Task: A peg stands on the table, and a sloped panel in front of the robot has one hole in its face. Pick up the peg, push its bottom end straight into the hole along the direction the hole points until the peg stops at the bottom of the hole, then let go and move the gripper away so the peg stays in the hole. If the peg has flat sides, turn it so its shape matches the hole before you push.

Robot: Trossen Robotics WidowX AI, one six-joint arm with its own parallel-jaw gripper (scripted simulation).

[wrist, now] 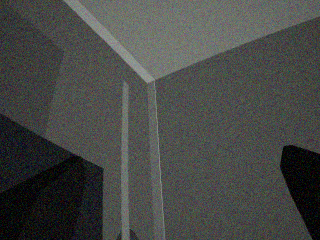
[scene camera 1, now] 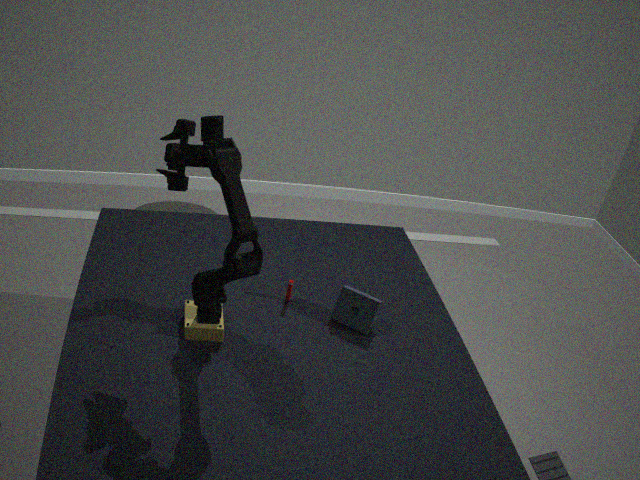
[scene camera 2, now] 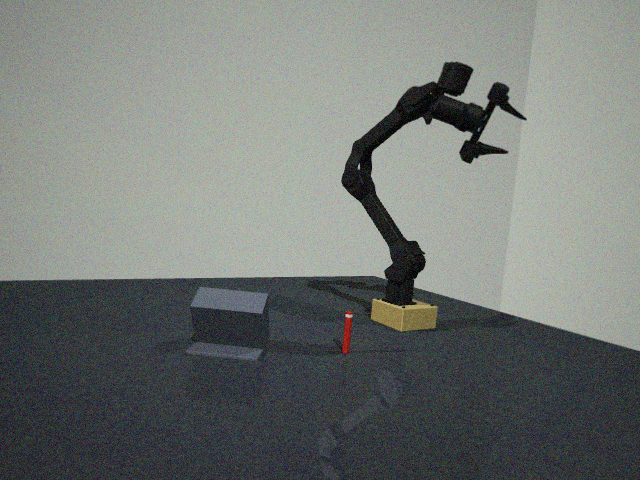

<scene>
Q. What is my gripper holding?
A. Nothing.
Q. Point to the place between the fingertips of my gripper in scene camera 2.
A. At 516,136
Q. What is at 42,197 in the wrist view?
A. My gripper.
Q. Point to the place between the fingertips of my gripper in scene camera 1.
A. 158,154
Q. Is my gripper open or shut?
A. Open.
</scene>
